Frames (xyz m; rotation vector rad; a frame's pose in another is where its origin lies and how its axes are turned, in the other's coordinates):
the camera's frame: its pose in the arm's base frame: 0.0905 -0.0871 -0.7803 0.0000 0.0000 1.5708
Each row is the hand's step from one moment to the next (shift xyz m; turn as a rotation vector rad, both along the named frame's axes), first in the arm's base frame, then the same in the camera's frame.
Working: the arm's base frame: its pose in the camera's frame: 0.0871 0.0905 0.7803 0.0000 0.0000 -1.5708

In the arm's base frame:
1: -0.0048 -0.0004 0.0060 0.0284 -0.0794 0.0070
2: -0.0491 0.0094 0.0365 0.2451 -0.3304 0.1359
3: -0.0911 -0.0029 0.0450 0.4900 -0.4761 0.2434
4: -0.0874 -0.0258 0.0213 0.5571 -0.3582 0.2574
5: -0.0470 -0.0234 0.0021 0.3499 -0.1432 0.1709
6: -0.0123 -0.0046 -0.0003 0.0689 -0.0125 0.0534
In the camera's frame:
1: -0.0004 0.0048 0.0060 -0.0794 -0.0284 0.0070
2: 0.0094 0.0491 0.0365 -0.3304 -0.2451 0.1359
3: -0.0029 0.0911 0.0450 -0.4761 -0.4900 0.2434
4: -0.0258 0.0874 0.0213 -0.3582 -0.5571 0.2574
5: -0.0234 0.0470 0.0021 -0.1432 -0.3499 0.1709
6: -0.0046 0.0123 -0.0003 -0.0125 -0.0689 0.0534

